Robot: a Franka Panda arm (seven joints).
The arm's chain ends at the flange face. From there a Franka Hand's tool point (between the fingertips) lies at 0.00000 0.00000 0.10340 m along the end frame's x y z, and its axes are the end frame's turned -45 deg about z.
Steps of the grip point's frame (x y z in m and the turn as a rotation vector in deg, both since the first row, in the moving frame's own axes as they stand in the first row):
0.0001 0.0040 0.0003 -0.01 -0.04 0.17
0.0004 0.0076 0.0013 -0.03 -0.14 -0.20
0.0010 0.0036 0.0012 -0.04 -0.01 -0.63
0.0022 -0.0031 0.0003 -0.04 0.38 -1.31
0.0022 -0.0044 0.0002 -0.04 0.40 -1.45
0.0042 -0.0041 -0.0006 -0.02 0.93 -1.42
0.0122 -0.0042 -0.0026 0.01 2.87 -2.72
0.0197 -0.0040 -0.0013 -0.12 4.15 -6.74
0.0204 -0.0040 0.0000 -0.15 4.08 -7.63
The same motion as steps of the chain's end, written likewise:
0.0029 0.0027 0.0003 -0.04 -0.02 0.17
0.0058 0.0049 0.0013 -0.12 -0.08 -0.20
0.0032 0.0018 0.0012 -0.04 0.02 -0.63
-0.0012 -0.0033 0.0003 0.24 0.30 -1.31
-0.0021 -0.0042 0.0002 0.25 0.31 -1.45
-0.0011 -0.0047 -0.0006 0.64 0.67 -1.42
0.0021 -0.0078 -0.0025 2.04 2.02 -2.72
0.0060 -0.0113 -0.0010 2.85 3.02 -6.74
0.0066 -0.0119 0.0003 2.78 2.99 -7.63

